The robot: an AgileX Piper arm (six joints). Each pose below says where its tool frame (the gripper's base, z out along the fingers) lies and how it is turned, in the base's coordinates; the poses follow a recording.
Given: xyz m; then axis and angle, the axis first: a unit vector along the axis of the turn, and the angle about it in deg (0 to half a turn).
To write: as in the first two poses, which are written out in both.
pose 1, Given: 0.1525 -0.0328 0.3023 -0.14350 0.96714 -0.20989 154.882
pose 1, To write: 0.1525 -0.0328 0.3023 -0.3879 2.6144 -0.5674
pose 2, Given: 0.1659 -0.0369 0.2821 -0.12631 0.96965 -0.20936 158.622
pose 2, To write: 0.1659 -0.0369 0.2821 -0.3497 2.6844 -0.5796
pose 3, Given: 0.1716 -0.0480 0.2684 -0.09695 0.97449 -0.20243 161.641
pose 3, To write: 0.1716 -0.0480 0.2684 -0.2735 2.7492 -0.5711
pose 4, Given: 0.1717 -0.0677 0.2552 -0.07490 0.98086 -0.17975 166.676
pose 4, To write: 0.1717 -0.0677 0.2552 -0.2179 2.8534 -0.5229
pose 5, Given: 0.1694 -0.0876 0.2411 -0.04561 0.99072 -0.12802 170.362
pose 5, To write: 0.1694 -0.0876 0.2411 -0.1356 2.9458 -0.3807
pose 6, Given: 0.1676 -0.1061 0.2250 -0.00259 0.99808 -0.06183 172.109
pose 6, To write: 0.1676 -0.1061 0.2250 -0.0078 2.9981 -0.1857
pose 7, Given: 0.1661 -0.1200 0.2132 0.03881 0.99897 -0.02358 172.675
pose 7, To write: 0.1661 -0.1200 0.2132 0.1170 3.0106 -0.0711
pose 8, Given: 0.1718 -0.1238 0.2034 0.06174 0.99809 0.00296 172.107
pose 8, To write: 0.1718 -0.1238 0.2034 0.1855 2.9981 0.0089
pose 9, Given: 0.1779 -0.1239 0.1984 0.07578 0.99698 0.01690 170.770
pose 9, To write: 0.1779 -0.1239 0.1984 0.2259 2.9715 0.0504
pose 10, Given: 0.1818 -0.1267 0.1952 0.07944 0.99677 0.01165 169.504
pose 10, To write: 0.1818 -0.1267 0.1952 0.2350 2.9489 0.0345
